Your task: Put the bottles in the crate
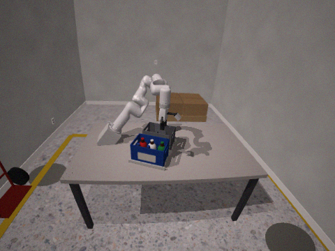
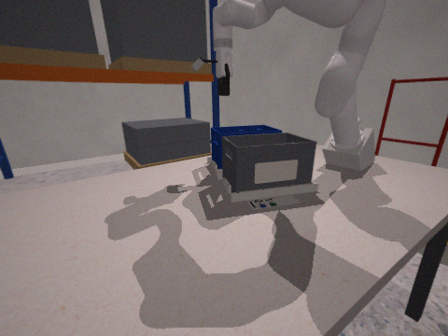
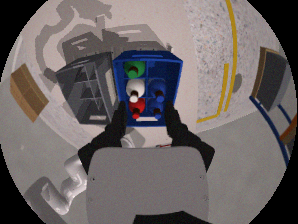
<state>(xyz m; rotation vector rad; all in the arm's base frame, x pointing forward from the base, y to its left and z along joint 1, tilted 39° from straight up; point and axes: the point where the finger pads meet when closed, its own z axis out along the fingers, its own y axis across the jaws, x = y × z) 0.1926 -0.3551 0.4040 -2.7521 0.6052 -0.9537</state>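
Right now my hand is 9 cm past the blue crate, 3 cm to the right of it and 25 cm above it. Round my hand: red-capped bottle: 15 cm behind, 11 cm to the left, 25 cm below; then white-capped bottle: 7 cm behind, 8 cm to the left, 25 cm below; then green-label bottle: 1 cm ahead, 4 cm to the left, 25 cm below.
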